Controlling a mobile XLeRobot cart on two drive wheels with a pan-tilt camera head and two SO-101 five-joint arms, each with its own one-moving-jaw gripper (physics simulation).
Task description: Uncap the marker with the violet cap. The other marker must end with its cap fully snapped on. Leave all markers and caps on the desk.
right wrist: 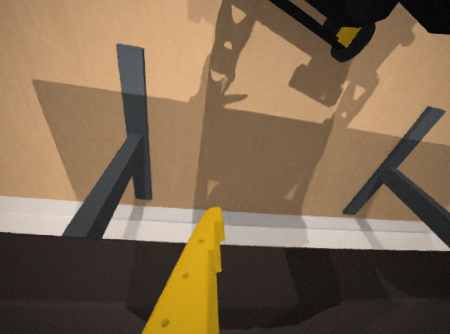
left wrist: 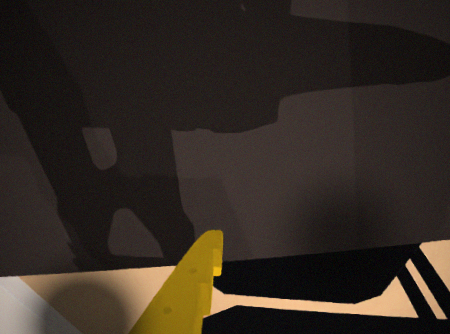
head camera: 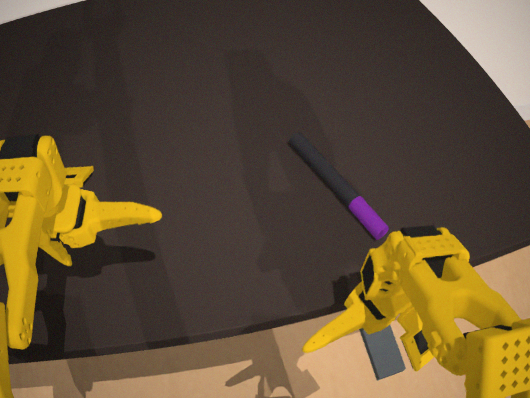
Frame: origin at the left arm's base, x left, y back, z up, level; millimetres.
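Seen in the pictures: left end effector, tool point: (left wrist: 222, 247) (head camera: 70, 261); right end effector, tool point: (right wrist: 222, 219) (head camera: 378, 318).
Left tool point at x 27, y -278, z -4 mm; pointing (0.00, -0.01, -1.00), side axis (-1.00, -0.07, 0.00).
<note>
Offsets run from my left tool point to a thing's middle. Level surfaces: height alone.
The marker's dark barrel {dx -275, dy -147, dz -41 mm} (head camera: 325, 167) lies diagonally on the dark desk (head camera: 200, 125) (left wrist: 280, 160) (right wrist: 60, 280), right of the middle in the head view. Its violet cap {dx -308, dy -98, dz -41 mm} (head camera: 368, 218) sits on the barrel's near end. The other marker does not show in any view. My left gripper (head camera: 114, 239) is open and empty above the desk at the left; one notched jaw (left wrist: 192, 285) shows in its wrist view. My right gripper (head camera: 362, 359) is open and empty, its jaws past the desk's near edge and its body close to the cap end; one notched jaw (right wrist: 197, 280) shows in its wrist view.
Grey-blue desk legs (head camera: 384, 352) (right wrist: 132, 75) (right wrist: 420, 132) stand on the tan floor {dz -771 mm} (head camera: 200, 375) (right wrist: 65, 30) beyond the desk's edge. Shadows of both arms fall across the desk and the floor. A pale wall shows at the head view's upper right.
</note>
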